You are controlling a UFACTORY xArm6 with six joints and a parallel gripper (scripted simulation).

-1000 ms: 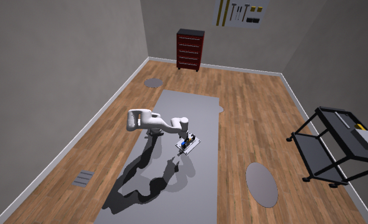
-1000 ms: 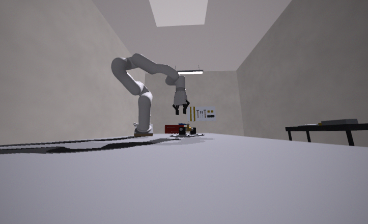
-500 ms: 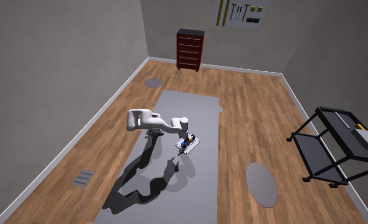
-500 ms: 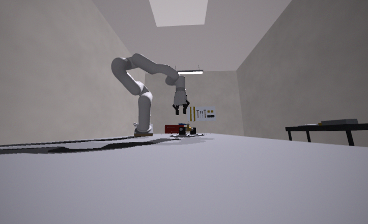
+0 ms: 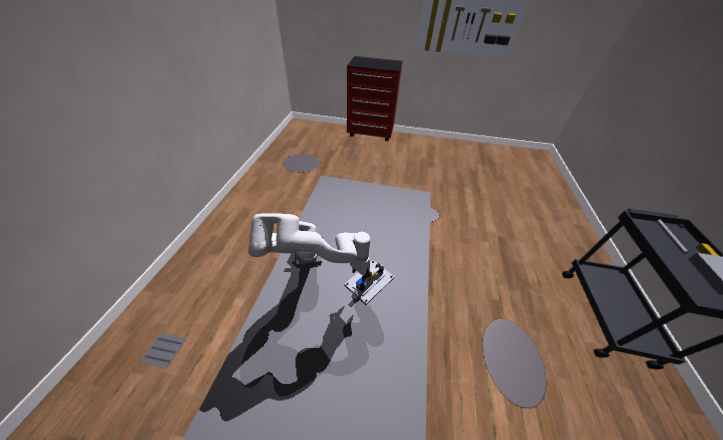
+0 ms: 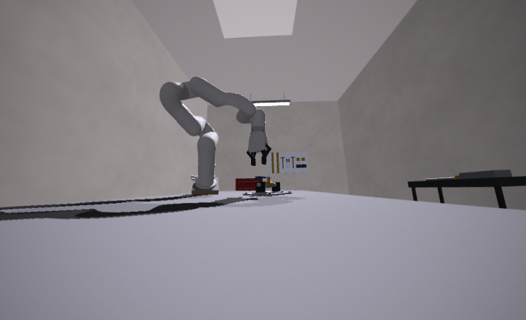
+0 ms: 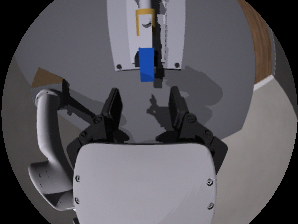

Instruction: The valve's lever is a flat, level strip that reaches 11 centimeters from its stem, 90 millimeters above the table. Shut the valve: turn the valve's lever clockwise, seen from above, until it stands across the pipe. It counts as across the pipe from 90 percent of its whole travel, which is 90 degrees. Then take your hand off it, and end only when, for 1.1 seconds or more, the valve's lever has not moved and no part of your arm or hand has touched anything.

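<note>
The valve lever lies 4 cm ahead of my hand, 4 cm to the left of it and 8 cm below it.
</note>
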